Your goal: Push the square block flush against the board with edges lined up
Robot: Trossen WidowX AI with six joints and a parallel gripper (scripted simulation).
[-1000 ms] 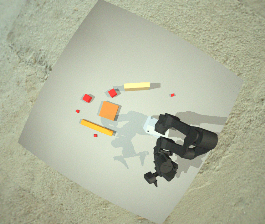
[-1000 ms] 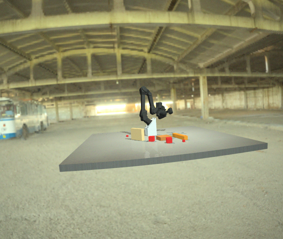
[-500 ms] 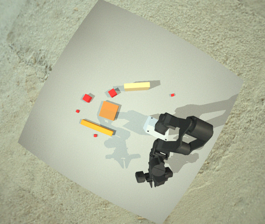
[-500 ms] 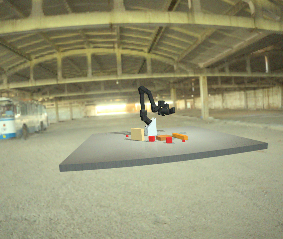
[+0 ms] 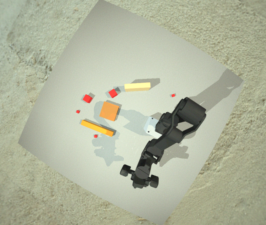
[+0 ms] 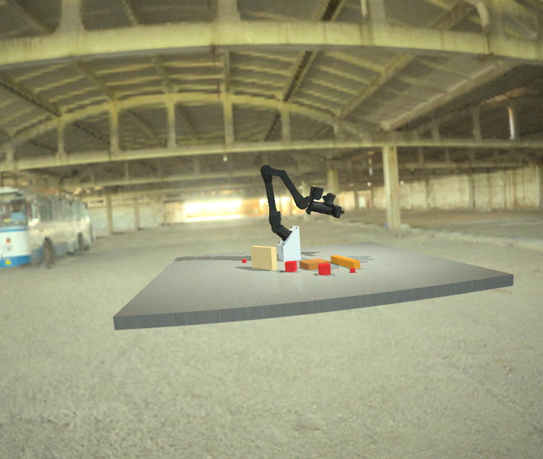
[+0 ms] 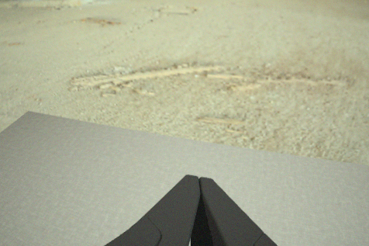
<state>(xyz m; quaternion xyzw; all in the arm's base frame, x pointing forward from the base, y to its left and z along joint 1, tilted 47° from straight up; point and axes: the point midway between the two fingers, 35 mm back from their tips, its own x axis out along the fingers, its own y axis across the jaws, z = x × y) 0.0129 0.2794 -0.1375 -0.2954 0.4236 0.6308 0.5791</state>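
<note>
Now: gripper tip 22 cm short of the pale yellow block, 49 cm to the left of it and 17 cm above it. From my gripper tip the other things lie so: orange square block 32 cm ahead, 28 cm to the right, 21 cm below; then long orange board 34 cm ahead, 15 cm to the right, 21 cm below.
</note>
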